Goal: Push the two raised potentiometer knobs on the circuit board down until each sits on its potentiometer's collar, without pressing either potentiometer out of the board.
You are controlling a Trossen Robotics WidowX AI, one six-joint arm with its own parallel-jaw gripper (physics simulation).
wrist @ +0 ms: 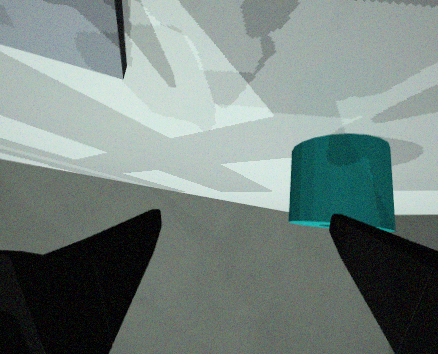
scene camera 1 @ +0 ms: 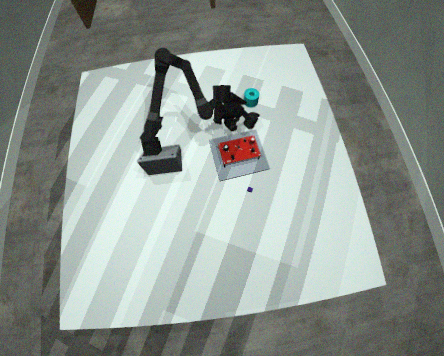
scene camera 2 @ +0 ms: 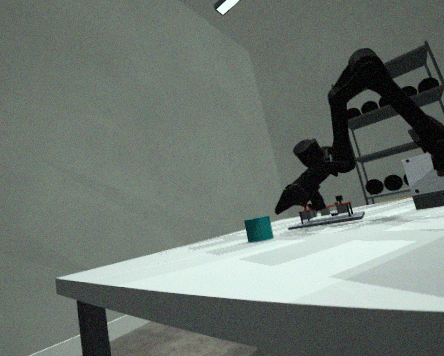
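Where they show: gripper, fingertip midpoint: point(wrist: 245, 219) point(scene camera 1: 252, 109) point(scene camera 2: 275, 212); arm's base, link origin: point(scene camera 1: 152, 153).
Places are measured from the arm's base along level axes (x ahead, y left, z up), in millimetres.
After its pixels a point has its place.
Note:
The red circuit board point(scene camera 1: 241, 151) {z -44, x 360, y 15 mm} point(scene camera 2: 327, 206) stands on short legs on a grey base plate point(scene camera 1: 226, 174) {z -86, x 295, y -69 mm} point(scene camera 2: 356, 216) {z -86, x 240, y 83 mm} point(wrist: 45, 35) {z -86, x 428, y 116 mm}. One knob point(scene camera 1: 226, 147) {z -17, x 298, y 21 mm} point(scene camera 2: 339, 198) {z -25, x 293, y 33 mm} is at the board's left side in scene camera 1 and stands above the board's surface in scene camera 2. The other knob point(scene camera 1: 252, 140) {z -13, x 406, y 49 mm} is at the far right; in scene camera 2 the dark fingers crowd it, and its height is unclear. My gripper point(scene camera 1: 242, 124) point(scene camera 2: 299, 210) point(wrist: 245, 219) {z -28, x 422, y 216 mm} is open and empty, low by the board's far edge. The knobs do not show in the wrist view.
A teal cylinder point(scene camera 1: 251, 97) {z -34, x 422, y 287 mm} point(scene camera 2: 259, 229) {z -64, x 403, y 335 mm} point(wrist: 342, 180) {z -61, x 406, y 280 mm} stands on the white table point(scene camera 1: 150, 250) {z -94, x -12, y -375 mm} beyond the gripper, to the right. A small purple cube point(scene camera 1: 250, 189) {z -79, x 391, y -140 mm} lies near the plate's front edge. The arm's base point(scene camera 1: 161, 161) {z 27, x 47, y -51 mm} stands left of the plate. A shelf rack is in the background.

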